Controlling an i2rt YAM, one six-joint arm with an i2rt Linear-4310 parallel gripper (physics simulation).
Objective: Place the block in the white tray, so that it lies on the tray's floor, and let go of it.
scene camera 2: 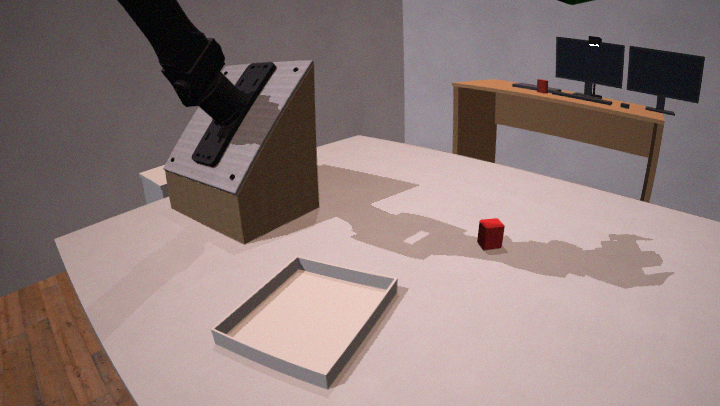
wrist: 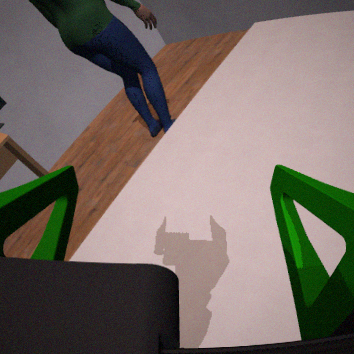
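Seen in the pictures: gripper, between the fingertips: point(wrist: 173, 176); arm's base, origin of its link: point(scene camera 2: 234, 112).
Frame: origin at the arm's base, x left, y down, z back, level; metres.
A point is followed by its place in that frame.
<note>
A red block point(scene camera 2: 490, 234) @(x 0.093, y 0.145, z -0.400 m) stands upright on the table, right of the middle in the scene view, and does not show in the wrist view. The white tray point(scene camera 2: 269, 362) @(x -0.237, y 0.162, z -0.323 m) stands on the table nearer the camera and left of the block; its floor shows bare. My gripper point(wrist: 173, 176) @(x -0.052, y -0.187, z -0.549 m) is open, its two green fingers wide apart with nothing between them, high above the table. In the scene view a bit of green shows at the top edge, and the gripper's fingertips are out of view there.
The arm's wedge-shaped base point(scene camera 2: 282, 166) @(x 0.005, y 0.078, z -0.107 m) stands behind the tray on the table point(scene camera 2: 579, 342) @(x -0.047, y 0.170, z -0.568 m) point(wrist: 225, 150) @(x 0.221, y 0.170, z -0.865 m). A desk point(scene camera 2: 569, 133) with two monitors stands behind. A person point(wrist: 137, 60) in a green top stands beyond the table edge in the wrist view.
</note>
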